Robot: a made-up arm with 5 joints.
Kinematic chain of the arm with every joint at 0, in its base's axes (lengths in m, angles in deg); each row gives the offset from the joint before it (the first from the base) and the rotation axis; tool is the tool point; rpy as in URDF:
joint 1: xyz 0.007 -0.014 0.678 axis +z
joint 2: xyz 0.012 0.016 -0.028 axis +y
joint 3: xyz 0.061 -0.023 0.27 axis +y
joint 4: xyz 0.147 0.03 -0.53 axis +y
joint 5: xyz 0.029 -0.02 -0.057 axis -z
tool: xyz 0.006 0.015 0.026 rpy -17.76 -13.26 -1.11
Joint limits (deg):
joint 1: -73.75..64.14
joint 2: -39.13..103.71
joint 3: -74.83..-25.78
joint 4: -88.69..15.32
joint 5: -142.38..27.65
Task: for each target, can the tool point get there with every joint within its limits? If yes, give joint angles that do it. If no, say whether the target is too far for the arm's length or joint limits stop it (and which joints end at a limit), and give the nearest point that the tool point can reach.
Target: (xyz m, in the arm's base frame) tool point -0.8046 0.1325 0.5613
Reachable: no: joint limits stop it (at a limit: joint 2, joint 3, joint 4) | nearest point -0.2483 0.0321 0.2611 | short by 0.640 m
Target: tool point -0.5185 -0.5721 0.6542
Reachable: no: joint limits stop it (at a limit: joint 2, joint 3, joint 4) | nearest point -0.1708 -0.2029 0.2611 | short by 0.642 m
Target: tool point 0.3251 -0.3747 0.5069
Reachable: yes | joints -50.83 6.67 -29.48 -58.40 -9.29
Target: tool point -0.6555 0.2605 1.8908
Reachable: no: too far | nearest point 0.1190 0.2534 1.2910 | short by 0.980 m
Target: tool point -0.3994 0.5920 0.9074
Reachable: no: joint limits stop it (at a limit: joint 1, joint 2, joint 4) | nearest point 0.1731 0.3725 0.9084 | short by 0.613 m
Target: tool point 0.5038 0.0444 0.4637
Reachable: yes | joints 4.93 15.31 -35.94 -60.39 -61.33
